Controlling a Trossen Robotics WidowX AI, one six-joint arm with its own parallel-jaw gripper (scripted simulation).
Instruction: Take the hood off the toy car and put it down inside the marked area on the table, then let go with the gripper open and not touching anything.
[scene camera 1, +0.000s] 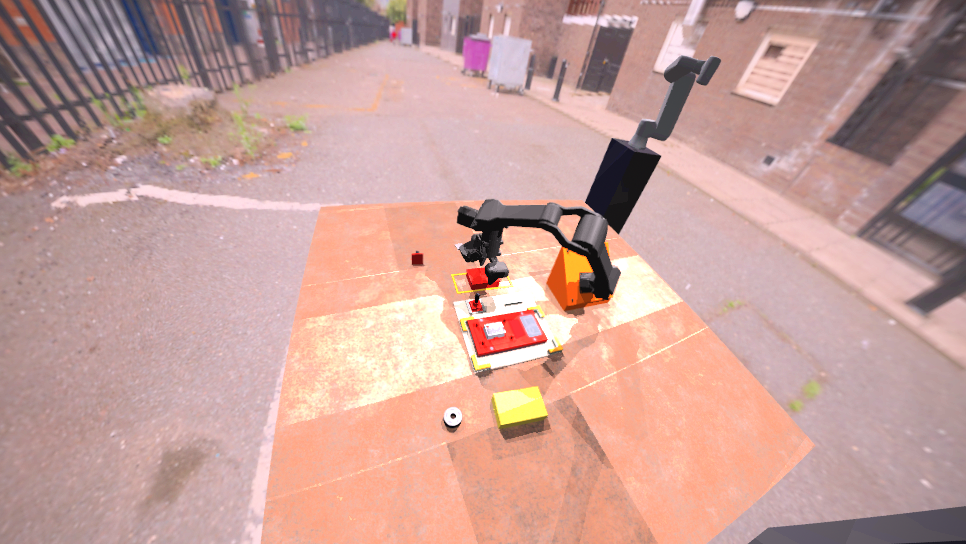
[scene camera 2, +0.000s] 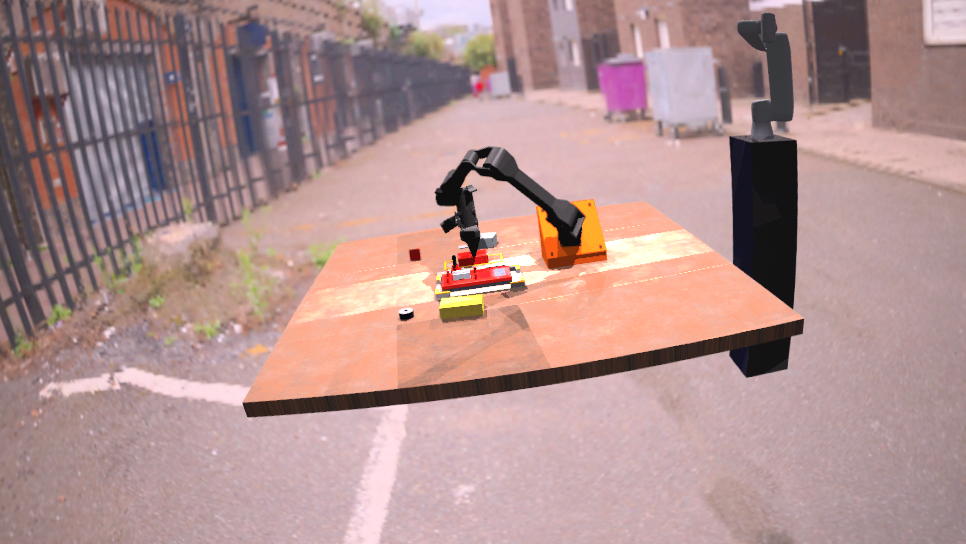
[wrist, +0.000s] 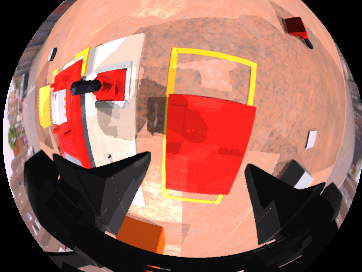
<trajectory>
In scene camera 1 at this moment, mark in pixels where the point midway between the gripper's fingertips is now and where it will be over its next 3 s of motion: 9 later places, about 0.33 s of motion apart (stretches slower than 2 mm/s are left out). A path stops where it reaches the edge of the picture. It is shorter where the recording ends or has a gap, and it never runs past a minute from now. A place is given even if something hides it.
My gripper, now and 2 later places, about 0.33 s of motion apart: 485, 274; 485, 262; 486, 262
</trajectory>
